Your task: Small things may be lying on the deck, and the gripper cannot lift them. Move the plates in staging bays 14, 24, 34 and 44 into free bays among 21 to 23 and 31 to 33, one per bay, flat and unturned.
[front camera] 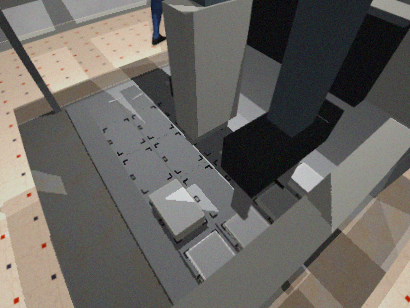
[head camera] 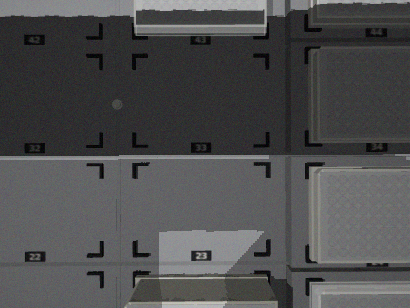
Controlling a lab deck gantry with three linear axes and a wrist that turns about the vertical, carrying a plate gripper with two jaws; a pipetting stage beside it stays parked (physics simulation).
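Places are measured from the robot's base along level axes (x up, y right, z ahead), in centimetres.
Pixels of known places: gripper, fingertip midpoint: (front camera: 259, 196); robot's base, origin of the base link: (front camera: 103, 130).
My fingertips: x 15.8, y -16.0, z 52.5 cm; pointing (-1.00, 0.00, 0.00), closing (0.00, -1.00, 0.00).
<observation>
For each thing: its top centre in the pictures, then the offset to it from my fingertips. "*": a spot on its surface instead.
- bay 44, surface spot: (head camera: 370, 14) * dx -12.9, dy -16.6, dz +1.5 cm
- bay 34, surface spot: (head camera: 362, 95) (front camera: 278, 201) * dx -12.9, dy -9.5, dz +0.8 cm
- bay 24, surface spot: (head camera: 365, 215) (front camera: 248, 226) * dx -12.9, dy +0.9, dz +1.0 cm
- bay 14, surface spot: (head camera: 365, 298) * dx -12.9, dy +8.1, dz +1.0 cm
- pale plate, surface spot: (head camera: 200, 22) * dx -14.3, dy -16.7, dz -13.3 cm
- tall pale box, middle of its top: (front camera: 175, 204) dx -11.6, dy +11.7, dz -13.3 cm
- small round disc, middle of its top: (head camera: 116, 103) dx -15.3, dy -9.4, dz -21.6 cm
Pale flat plates stand at the right in the head view: in bay 44 (head camera: 370, 14) (front camera: 306, 177), shaded in bay 34 (head camera: 362, 95) (front camera: 275, 201), in bay 24 (head camera: 365, 215) (front camera: 250, 231) and, partly cut off, in bay 14 (head camera: 365, 298) (front camera: 211, 256). Bays 22, 23, 32 and 33 carry no plate. My gripper shows in the front view as a black body with one finger (front camera: 242, 205) hanging in front of the bay 24 plate; the other finger is not clearly visible, so its opening cannot be told. Its fingers do not show in the head view.
A pale plate (head camera: 200, 22) sits in bay 43. A tall pale box (front camera: 177, 210) (head camera: 202, 291) stands in the row below bay 23. A small round disc (head camera: 117, 104) lies between bays 32 and 33. A big grey column (front camera: 212, 70) stands left of the gripper's body.
</observation>
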